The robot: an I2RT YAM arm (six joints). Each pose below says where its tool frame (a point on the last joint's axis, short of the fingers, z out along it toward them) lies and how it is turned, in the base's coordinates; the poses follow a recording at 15 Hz.
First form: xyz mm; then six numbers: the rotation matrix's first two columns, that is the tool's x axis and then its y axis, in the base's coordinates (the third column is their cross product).
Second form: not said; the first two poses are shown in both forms.
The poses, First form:
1: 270 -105 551 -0.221 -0.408 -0.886 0.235 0.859 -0.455
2: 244 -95 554 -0.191 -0.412 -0.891 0.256 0.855 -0.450
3: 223 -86 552 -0.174 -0.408 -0.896 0.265 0.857 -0.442
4: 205 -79 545 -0.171 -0.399 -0.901 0.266 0.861 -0.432
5: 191 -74 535 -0.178 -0.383 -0.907 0.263 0.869 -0.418
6: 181 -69 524 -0.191 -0.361 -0.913 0.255 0.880 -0.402
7: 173 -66 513 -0.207 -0.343 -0.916 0.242 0.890 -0.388
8: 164 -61 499 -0.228 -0.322 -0.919 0.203 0.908 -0.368
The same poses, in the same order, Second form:
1: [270 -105 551], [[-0.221 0.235 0.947], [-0.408 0.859 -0.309], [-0.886 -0.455 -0.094]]
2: [244 -95 554], [[-0.191 0.256 0.947], [-0.412 0.855 -0.314], [-0.891 -0.450 -0.058]]
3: [223 -86 552], [[-0.174 0.265 0.948], [-0.408 0.857 -0.314], [-0.896 -0.442 -0.041]]
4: [205 -79 545], [[-0.171 0.266 0.948], [-0.399 0.861 -0.314], [-0.901 -0.432 -0.041]]
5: [191 -74 535], [[-0.178 0.263 0.948], [-0.383 0.869 -0.313], [-0.907 -0.418 -0.054]]
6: [181 -69 524], [[-0.191 0.255 0.949], [-0.361 0.880 -0.310], [-0.913 -0.402 -0.076]]
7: [173 -66 513], [[-0.207 0.242 0.948], [-0.343 0.890 -0.302], [-0.916 -0.388 -0.101]]
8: [164 -61 499], [[-0.228 0.203 0.953], [-0.322 0.908 -0.270], [-0.919 -0.368 -0.142]]
